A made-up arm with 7 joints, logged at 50 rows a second.
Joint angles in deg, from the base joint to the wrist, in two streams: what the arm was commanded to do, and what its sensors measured. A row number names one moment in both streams.
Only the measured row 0 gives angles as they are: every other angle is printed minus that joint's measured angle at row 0.
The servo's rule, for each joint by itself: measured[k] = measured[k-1] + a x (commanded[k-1-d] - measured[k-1]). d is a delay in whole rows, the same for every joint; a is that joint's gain. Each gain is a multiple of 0.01, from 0.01 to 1. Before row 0 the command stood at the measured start. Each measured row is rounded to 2 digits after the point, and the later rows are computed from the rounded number. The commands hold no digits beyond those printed.
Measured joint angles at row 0:
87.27, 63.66, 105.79, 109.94, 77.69, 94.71, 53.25
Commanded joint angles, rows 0 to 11:
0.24, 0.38, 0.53, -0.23, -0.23, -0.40, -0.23
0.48, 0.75, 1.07, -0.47, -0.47, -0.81, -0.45
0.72, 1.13, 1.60, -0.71, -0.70, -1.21, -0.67
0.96, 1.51, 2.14, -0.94, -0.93, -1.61, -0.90
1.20, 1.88, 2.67, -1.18, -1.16, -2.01, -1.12
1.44, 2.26, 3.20, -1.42, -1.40, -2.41, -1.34
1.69, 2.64, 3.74, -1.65, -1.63, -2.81, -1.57
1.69, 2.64, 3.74, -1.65, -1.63, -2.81, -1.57
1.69, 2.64, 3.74, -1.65, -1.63, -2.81, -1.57
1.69, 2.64, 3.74, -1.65, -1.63, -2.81, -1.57
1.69, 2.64, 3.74, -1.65, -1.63, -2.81, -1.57
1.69, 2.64, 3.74, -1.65, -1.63, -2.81, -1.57
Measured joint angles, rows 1 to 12:
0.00, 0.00, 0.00, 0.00, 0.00, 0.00, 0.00
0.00, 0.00, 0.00, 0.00, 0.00, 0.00, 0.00
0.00, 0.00, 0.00, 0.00, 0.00, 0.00, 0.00
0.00, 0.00, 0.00, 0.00, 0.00, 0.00, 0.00
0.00, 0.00, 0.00, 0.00, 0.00, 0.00, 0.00
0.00, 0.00, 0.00, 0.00, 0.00, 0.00, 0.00
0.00, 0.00, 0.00, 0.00, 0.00, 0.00, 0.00
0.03, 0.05, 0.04, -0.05, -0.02, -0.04, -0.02
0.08, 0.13, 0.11, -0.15, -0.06, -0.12, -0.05
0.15, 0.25, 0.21, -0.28, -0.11, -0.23, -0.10
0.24, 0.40, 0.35, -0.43, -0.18, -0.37, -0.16
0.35, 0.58, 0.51, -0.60, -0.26, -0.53, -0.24
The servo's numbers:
d 7
a 0.11 0.12 0.07 0.23 0.08 0.10 0.08

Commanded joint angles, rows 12 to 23:
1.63, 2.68, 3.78, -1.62, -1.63, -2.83, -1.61
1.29, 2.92, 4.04, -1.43, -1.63, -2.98, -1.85
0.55, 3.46, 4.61, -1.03, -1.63, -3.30, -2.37
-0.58, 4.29, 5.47, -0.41, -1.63, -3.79, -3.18
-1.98, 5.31, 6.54, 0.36, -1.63, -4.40, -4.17
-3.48, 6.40, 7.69, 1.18, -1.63, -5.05, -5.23
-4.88, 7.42, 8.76, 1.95, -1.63, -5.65, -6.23
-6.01, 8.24, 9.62, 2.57, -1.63, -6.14, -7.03
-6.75, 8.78, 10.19, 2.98, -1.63, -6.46, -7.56
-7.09, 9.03, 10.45, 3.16, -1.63, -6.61, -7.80
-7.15, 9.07, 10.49, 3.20, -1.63, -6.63, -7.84
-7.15, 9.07, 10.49, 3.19, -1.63, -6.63, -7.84
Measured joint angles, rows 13 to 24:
0.47, 0.78, 0.70, -0.79, -0.35, -0.72, -0.33
0.60, 1.00, 0.91, -0.99, -0.45, -0.93, -0.43
0.72, 1.20, 1.11, -1.14, -0.54, -1.12, -0.52
0.83, 1.37, 1.29, -1.26, -0.63, -1.29, -0.60
0.92, 1.52, 1.46, -1.35, -0.71, -1.44, -0.68
1.00, 1.65, 1.62, -1.42, -0.78, -1.58, -0.75
1.08, 1.77, 1.77, -1.47, -0.85, -1.70, -0.82
1.14, 1.88, 1.91, -1.50, -0.91, -1.81, -0.88
1.16, 2.00, 2.06, -1.48, -0.97, -1.93, -0.96
1.09, 2.18, 2.24, -1.38, -1.02, -2.07, -1.07
0.91, 2.43, 2.47, -1.16, -1.07, -2.24, -1.24
0.59, 2.78, 2.75, -0.81, -1.11, -2.46, -1.47

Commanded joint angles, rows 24 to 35:
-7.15, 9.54, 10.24, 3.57, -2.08, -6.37, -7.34
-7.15, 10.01, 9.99, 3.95, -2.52, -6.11, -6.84
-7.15, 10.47, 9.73, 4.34, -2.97, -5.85, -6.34
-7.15, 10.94, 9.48, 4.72, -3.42, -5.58, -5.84
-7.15, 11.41, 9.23, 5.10, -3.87, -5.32, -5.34
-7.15, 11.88, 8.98, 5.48, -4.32, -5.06, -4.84
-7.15, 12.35, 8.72, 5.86, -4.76, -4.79, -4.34
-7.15, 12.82, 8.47, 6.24, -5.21, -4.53, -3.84
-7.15, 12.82, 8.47, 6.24, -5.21, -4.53, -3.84
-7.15, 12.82, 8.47, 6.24, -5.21, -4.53, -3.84
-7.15, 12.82, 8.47, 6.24, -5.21, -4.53, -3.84
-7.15, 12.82, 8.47, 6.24, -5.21, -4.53, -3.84
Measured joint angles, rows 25 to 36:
0.14, 3.21, 3.10, -0.35, -1.15, -2.72, -1.77
-0.41, 3.72, 3.50, 0.18, -1.19, -3.01, -2.13
-1.03, 4.26, 3.93, 0.73, -1.23, -3.32, -2.52
-1.66, 4.80, 4.37, 1.25, -1.26, -3.63, -2.92
-2.26, 5.31, 4.80, 1.69, -1.29, -3.93, -3.31
-2.80, 5.76, 5.20, 2.04, -1.32, -4.20, -3.67
-3.28, 6.16, 5.57, 2.30, -1.34, -4.44, -4.00
-3.71, 6.57, 5.90, 2.59, -1.40, -4.63, -4.27
-4.09, 6.98, 6.19, 2.90, -1.49, -4.78, -4.48
-4.43, 7.40, 6.44, 3.23, -1.61, -4.89, -4.63
-4.73, 7.82, 6.65, 3.57, -1.75, -4.96, -4.73
-5.00, 8.25, 6.83, 3.92, -1.92, -5.00, -4.78

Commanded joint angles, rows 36 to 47:
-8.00, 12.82, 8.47, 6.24, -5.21, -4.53, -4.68
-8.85, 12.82, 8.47, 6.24, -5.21, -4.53, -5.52
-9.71, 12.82, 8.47, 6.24, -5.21, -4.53, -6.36
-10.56, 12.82, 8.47, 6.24, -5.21, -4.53, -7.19
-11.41, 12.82, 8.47, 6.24, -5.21, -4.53, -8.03
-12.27, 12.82, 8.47, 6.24, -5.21, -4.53, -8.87
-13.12, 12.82, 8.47, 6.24, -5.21, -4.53, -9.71
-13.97, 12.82, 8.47, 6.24, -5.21, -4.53, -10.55
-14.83, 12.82, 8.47, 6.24, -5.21, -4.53, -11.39
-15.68, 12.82, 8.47, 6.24, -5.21, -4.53, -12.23
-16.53, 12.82, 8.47, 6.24, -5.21, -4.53, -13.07
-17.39, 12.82, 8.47, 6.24, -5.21, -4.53, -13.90
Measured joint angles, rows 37 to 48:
-5.24, 8.69, 6.98, 4.28, -2.11, -5.01, -4.78
-5.45, 9.13, 7.10, 4.64, -2.32, -4.99, -4.74
-5.64, 9.57, 7.20, 5.01, -2.55, -4.94, -4.67
-5.81, 9.96, 7.29, 5.29, -2.76, -4.90, -4.60
-5.96, 10.30, 7.37, 5.51, -2.96, -4.86, -4.54
-6.09, 10.60, 7.45, 5.68, -3.14, -4.83, -4.48
-6.21, 10.87, 7.52, 5.81, -3.31, -4.80, -4.43
-6.41, 11.10, 7.59, 5.91, -3.46, -4.77, -4.45
-6.68, 11.31, 7.65, 5.99, -3.60, -4.75, -4.54
-7.01, 11.49, 7.71, 6.05, -3.73, -4.73, -4.69
-7.40, 11.65, 7.76, 6.09, -3.85, -4.71, -4.89
-7.84, 11.79, 7.81, 6.12, -3.96, -4.69, -5.14

